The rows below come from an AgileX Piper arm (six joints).
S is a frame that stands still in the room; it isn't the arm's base.
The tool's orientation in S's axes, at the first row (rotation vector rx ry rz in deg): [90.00 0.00 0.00]
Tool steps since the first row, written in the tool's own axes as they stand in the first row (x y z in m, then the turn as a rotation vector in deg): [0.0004 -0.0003 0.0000 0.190 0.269 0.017]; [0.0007 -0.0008 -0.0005 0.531 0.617 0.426]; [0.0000 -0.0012 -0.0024 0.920 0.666 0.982]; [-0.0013 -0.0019 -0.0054 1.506 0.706 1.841]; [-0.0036 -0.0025 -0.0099 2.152 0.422 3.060]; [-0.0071 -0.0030 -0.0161 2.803 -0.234 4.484]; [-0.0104 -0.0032 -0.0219 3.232 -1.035 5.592]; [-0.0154 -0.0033 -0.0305 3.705 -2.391 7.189]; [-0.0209 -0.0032 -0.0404 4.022 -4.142 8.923]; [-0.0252 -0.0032 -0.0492 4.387 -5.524 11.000]
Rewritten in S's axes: [0.0004 0.0000 -0.0003 0.190 -0.017 0.269]; [0.0007 0.0005 -0.0008 0.531 -0.426 0.617]; [0.0000 0.0024 -0.0012 0.920 -0.982 0.666]; [-0.0013 0.0054 -0.0019 1.506 -1.841 0.706]; [-0.0036 0.0099 -0.0025 2.152 -3.060 0.422]; [-0.0071 0.0161 -0.0030 2.803 -4.484 -0.234]; [-0.0104 0.0219 -0.0032 3.232 -5.592 -1.035]; [-0.0154 0.0305 -0.0033 3.705 -7.189 -2.391]; [-0.0209 0.0404 -0.0032 4.022 -8.923 -4.142]; [-0.0252 0.0492 -0.0032 4.387 -11.000 -5.524]
